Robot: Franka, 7 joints.
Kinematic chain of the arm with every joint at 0, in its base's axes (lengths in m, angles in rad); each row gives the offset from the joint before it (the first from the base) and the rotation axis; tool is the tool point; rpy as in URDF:
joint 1: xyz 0 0 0.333 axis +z
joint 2: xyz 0 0 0 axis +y
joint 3: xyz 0 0 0.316 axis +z
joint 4: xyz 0.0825 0 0 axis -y
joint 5: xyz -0.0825 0 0.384 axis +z
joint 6: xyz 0 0 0 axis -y
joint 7: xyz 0.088 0 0 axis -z
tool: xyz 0 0 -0.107 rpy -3.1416 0 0
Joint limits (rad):
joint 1: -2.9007..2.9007
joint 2: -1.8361..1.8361
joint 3: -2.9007..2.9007
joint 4: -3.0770..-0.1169
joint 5: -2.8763..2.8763
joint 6: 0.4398..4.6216
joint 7: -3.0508..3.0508
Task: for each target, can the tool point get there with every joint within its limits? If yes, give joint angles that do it. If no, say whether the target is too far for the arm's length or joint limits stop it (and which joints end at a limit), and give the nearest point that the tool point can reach.
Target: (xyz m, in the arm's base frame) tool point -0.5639 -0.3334 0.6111
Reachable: yes | joints 0.9965 -1.3901 1.2633 -1.1844 0.5692 4.3026 0.5556
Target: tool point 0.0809 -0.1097 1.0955
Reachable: yes | joints 2.3367 -0.7542 -0.1532 -0.8130 -2.2792 3.3495 0.3579
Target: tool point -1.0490 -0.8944 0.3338
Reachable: no: too far | nearest point -0.6528 -0.5566 0.3335 | short by 0.521 m
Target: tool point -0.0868 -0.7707 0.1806
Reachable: yes | joints 2.0174 -1.5294 1.7613 -1.0737 -1.1643 3.3368 1.2982
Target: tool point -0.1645 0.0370 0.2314
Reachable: yes | joints 1.7734 -1.1926 1.7468 -2.8472 0.3125 1.1713 -2.4239
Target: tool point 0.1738 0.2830 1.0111
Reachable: yes | joints -1.4129 0.2011 2.4093 -1.2557 -0.7935 3.7483 0.2840
